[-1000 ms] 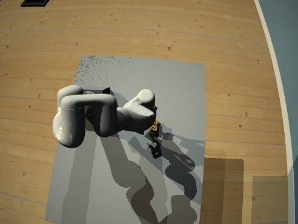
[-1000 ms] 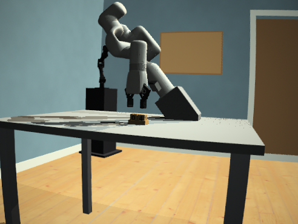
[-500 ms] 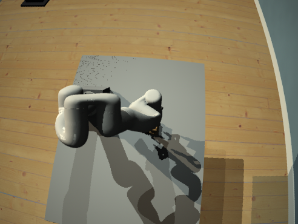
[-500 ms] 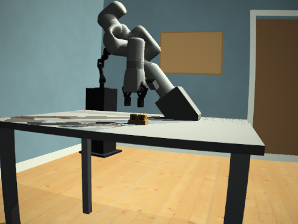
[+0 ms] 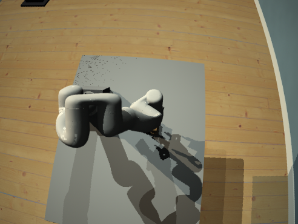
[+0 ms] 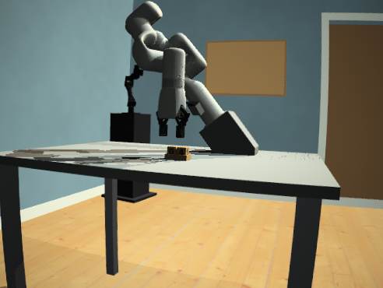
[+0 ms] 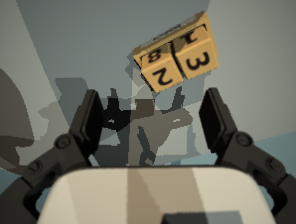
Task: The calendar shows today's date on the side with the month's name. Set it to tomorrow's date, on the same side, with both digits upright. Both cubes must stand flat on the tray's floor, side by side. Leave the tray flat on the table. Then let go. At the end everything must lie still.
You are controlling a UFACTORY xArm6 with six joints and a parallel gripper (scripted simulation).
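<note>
The wooden number cube lies 10 mm to the left of my hand and 60 mm below it. The rest, counted from my hand: wooden calendar tray: 30 mm to the left, 70 mm below.
</note>
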